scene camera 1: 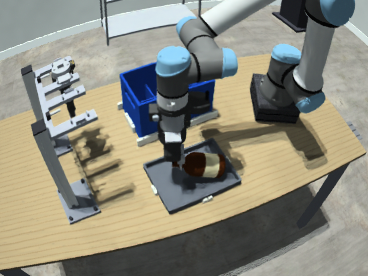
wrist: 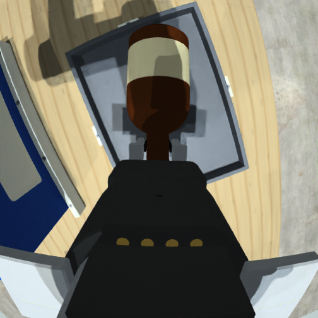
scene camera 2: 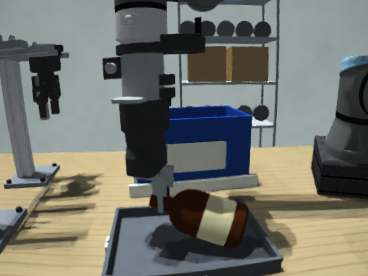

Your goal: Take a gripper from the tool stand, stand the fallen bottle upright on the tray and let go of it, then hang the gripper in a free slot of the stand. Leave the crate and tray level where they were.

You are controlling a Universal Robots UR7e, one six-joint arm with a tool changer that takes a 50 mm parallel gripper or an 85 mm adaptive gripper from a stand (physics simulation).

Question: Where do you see a grey tray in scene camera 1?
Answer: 177,190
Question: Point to a white locating strip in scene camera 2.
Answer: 229,182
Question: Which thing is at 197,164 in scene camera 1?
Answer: A brown bottle.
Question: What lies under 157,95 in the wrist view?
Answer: A brown bottle.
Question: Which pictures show the brown bottle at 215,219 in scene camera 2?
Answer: Scene camera 1, the wrist view and scene camera 2: all of them.
